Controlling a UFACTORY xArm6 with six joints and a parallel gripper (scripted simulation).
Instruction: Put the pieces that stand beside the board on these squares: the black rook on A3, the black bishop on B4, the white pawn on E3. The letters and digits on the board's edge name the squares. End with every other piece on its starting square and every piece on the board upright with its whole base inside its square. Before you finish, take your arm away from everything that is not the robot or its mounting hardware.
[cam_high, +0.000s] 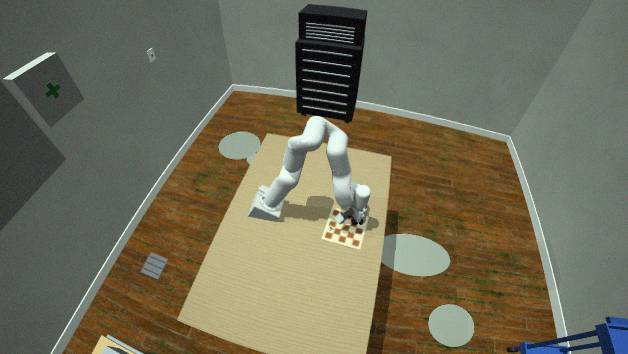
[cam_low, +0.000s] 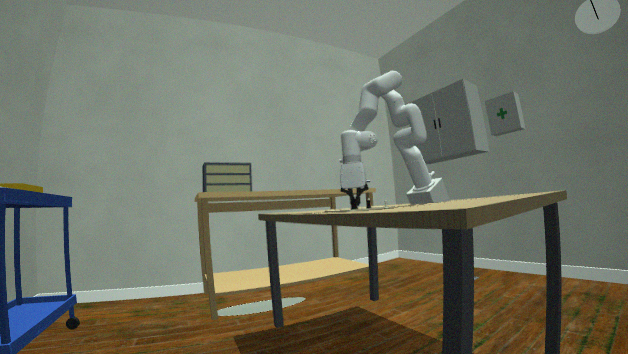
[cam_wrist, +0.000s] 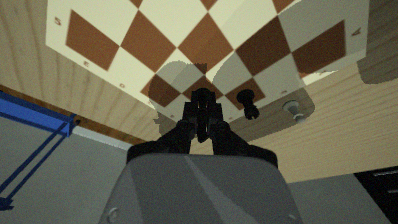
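Right now my hand is 40 mm to the right of the black chess piece, 40 mm past it and 20 mm above it. Also, from my hand: chessboard: 40 mm to the right, 40 mm below, 40 mm behind; white pawn: 100 mm to the left, 80 mm behind, 30 mm below.
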